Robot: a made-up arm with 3 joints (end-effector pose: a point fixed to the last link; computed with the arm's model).
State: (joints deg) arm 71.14 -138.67 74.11
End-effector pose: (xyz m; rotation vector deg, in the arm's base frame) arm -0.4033 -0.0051 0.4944 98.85 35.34 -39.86
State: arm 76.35 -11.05 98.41
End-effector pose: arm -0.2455 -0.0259 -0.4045 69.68 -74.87 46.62
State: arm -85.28 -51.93 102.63
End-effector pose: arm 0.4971 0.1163 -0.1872 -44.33 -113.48 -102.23
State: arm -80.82 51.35 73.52
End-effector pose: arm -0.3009 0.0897 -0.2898 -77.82 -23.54 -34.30
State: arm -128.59 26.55 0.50
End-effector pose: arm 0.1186 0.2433 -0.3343 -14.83 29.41 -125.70
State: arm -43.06 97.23 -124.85
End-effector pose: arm -0.2043 -0.0582 0.0514 -18.96 118.03 -128.28
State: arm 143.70 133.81 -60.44
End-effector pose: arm 0.2955 -0.0041 0.2412 -59.14 -94.27 24.17
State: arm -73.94 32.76 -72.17
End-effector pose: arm -0.0836 0.2063 -0.1936 21.67 80.86 -82.30
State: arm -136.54 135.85 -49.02
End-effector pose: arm 0.0615 0.3063 0.2652 26.37 -132.53 72.49
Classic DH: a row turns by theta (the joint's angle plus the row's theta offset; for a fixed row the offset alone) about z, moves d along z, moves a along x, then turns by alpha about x. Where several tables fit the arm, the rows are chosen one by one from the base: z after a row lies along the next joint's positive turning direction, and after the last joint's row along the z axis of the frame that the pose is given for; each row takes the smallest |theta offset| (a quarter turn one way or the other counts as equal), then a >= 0, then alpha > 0; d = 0 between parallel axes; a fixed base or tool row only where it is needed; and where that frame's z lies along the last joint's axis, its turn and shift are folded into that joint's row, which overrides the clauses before.
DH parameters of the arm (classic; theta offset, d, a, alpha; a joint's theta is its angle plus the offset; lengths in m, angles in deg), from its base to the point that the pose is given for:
joint 1: 90 0.0733 0.083 -90
joint 2: 90 0.1434 0.3841 -90
joint 3: -90 -0.0551 0.1211 90
tool (fixed): 180 -0.043 0 0

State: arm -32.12 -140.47 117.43
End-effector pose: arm 0.1393 0.3149 0.4722 -67.84 71.88 143.01
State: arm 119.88 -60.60 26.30
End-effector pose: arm -0.3392 -0.4635 -0.1125 57.15 44.89 92.04
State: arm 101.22 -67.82 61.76
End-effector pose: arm -0.5344 -0.2720 -0.0686 81.64 12.86 47.56
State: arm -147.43 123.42 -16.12
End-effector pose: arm 0.0813 0.3775 0.2431 -32.26 152.72 -86.59
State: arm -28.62 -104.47 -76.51
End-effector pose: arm -0.0260 0.3979 0.1957 92.84 28.58 47.46
